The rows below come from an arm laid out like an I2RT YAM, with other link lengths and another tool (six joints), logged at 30 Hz.
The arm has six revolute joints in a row. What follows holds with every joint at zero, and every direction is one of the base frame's.
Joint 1 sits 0.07 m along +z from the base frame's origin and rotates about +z.
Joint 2 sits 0.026 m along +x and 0.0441 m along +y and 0.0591 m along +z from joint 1 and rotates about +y.
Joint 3 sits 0.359 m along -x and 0.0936 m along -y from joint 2 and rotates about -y.
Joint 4 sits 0.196 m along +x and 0.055 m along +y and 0.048 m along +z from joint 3 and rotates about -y.
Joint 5 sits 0.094 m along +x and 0.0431 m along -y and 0.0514 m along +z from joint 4 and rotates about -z.
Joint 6 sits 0.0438 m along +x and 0.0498 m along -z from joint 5 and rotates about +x.
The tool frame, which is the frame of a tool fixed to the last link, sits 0.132 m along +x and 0.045 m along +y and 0.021 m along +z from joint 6; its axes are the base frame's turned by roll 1.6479, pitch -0.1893 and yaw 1.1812 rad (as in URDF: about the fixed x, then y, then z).
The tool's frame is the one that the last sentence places.
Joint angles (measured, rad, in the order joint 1, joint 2, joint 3, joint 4, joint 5, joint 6), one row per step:
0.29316 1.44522 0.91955 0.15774 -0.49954 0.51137
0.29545 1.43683 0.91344 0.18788 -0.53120 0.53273
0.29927 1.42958 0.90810 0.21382 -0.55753 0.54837
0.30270 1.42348 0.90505 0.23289 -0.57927 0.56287
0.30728 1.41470 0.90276 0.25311 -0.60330 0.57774
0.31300 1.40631 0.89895 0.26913 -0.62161 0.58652
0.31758 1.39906 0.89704 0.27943 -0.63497 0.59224
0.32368 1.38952 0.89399 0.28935 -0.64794 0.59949
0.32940 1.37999 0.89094 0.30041 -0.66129 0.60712
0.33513 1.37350 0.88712 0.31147 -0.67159 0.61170
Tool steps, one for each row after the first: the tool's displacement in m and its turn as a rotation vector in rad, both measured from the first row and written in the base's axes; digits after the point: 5 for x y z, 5 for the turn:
-0.00555 0.00310 0.00925 0.03349 -0.01272 0.02561
-0.01098 0.00621 0.01698 0.05936 -0.02537 0.05023
-0.01566 0.00869 0.02338 0.08089 -0.03361 0.07085
-0.02174 0.01143 0.03133 0.10391 -0.04550 0.09535
-0.02769 0.01403 0.03713 0.11953 -0.05643 0.11728
-0.03251 0.01590 0.04175 0.13045 -0.06541 0.13405
-0.03832 0.01788 0.04658 0.14225 -0.07385 0.15177
-0.04419 0.01965 0.05160 0.15443 -0.08299 0.16961
-0.04893 0.02145 0.05504 0.16302 -0.09108 0.18511

